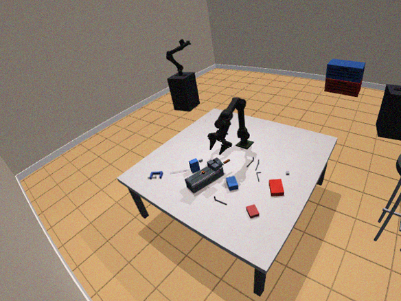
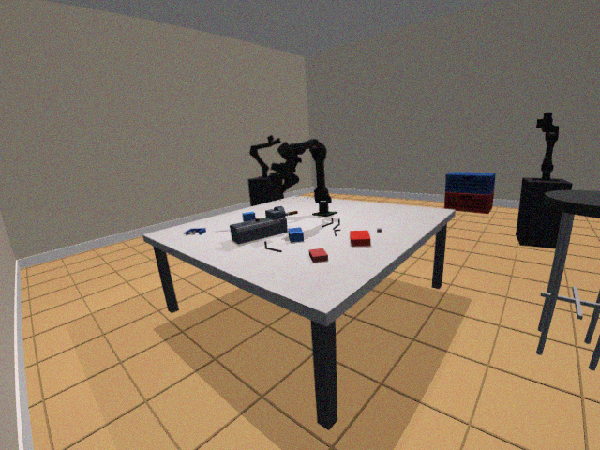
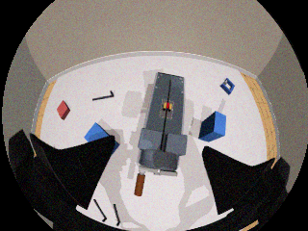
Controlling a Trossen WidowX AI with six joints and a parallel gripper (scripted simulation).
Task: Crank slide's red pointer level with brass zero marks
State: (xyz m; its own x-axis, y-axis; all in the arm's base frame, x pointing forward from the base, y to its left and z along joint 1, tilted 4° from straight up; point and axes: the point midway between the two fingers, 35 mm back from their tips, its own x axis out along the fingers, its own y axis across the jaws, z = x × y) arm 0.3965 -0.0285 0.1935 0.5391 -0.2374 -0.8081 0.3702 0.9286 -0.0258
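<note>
Right now the brown crank handle is 11 cm below my gripper tip, 6 cm behind it and 5 cm to the left of it. The rest, counted from my gripper tip: red pointer 12 cm below, 9 cm ahead, 6 cm to the right.
</note>
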